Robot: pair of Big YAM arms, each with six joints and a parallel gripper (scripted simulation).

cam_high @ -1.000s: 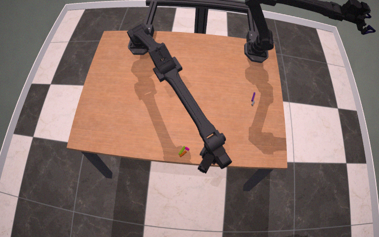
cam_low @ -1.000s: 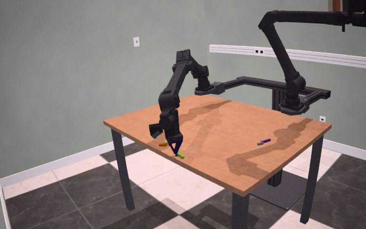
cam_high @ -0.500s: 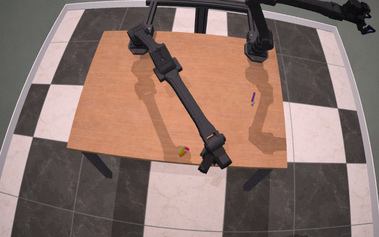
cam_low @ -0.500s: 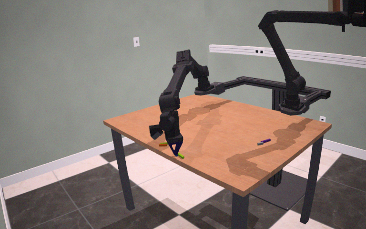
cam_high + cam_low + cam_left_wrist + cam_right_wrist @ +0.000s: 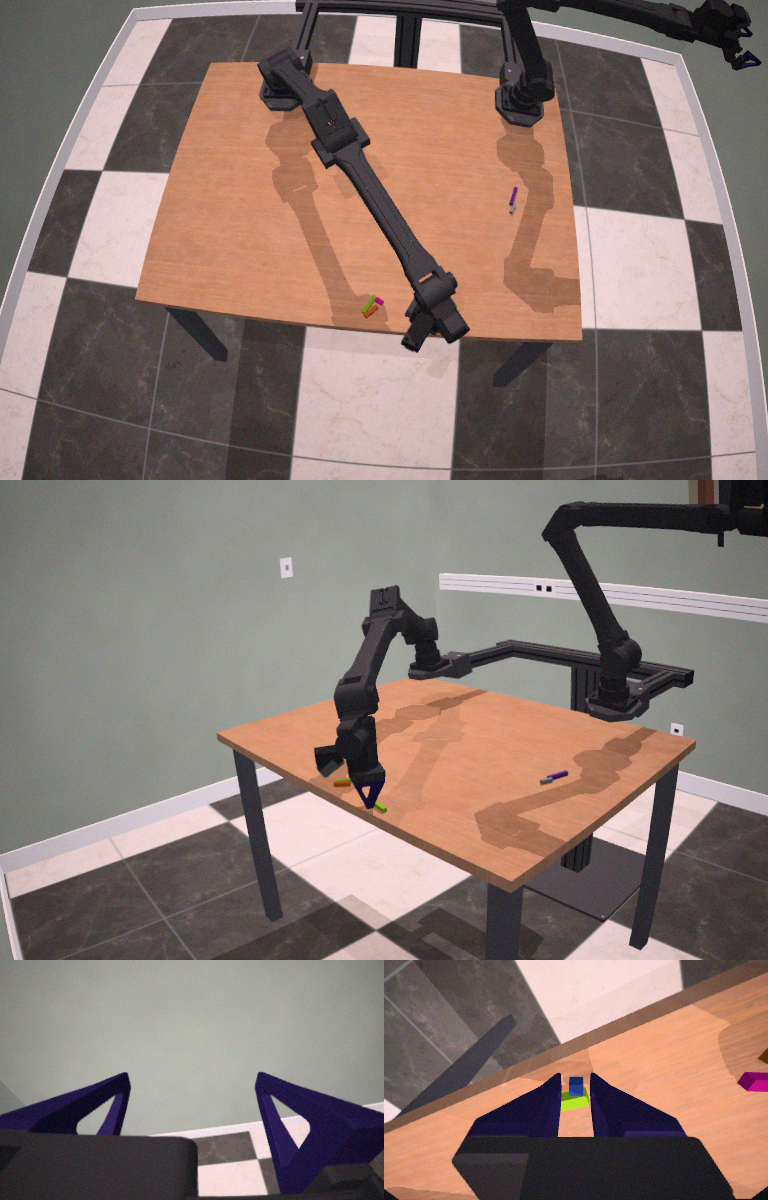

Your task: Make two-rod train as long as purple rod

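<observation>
The blue rod lies 1 cm below my right hand. Also, from my right hand: grey rod: 35 cm behind, 24 cm to the left, 1 cm below; then magenta rod: 12 cm to the right, 6 cm behind, 1 cm below; then orange rod: 14 cm to the right, 3 cm behind, 1 cm below.
</observation>
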